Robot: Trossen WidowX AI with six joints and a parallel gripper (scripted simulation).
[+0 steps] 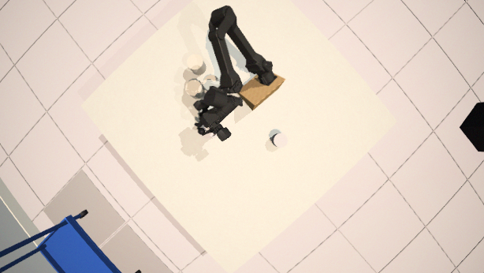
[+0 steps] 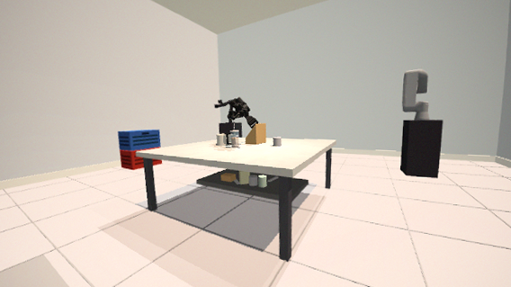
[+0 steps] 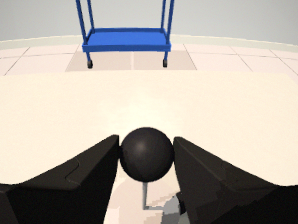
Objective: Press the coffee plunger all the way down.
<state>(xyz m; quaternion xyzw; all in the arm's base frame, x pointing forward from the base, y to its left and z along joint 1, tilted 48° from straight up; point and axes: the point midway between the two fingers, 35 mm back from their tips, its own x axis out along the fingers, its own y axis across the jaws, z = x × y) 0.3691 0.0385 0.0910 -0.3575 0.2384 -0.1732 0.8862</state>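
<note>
Right now my gripper tip is 12 cm above the coffee press, 1 cm to the left of it and 1 cm past it.
</note>
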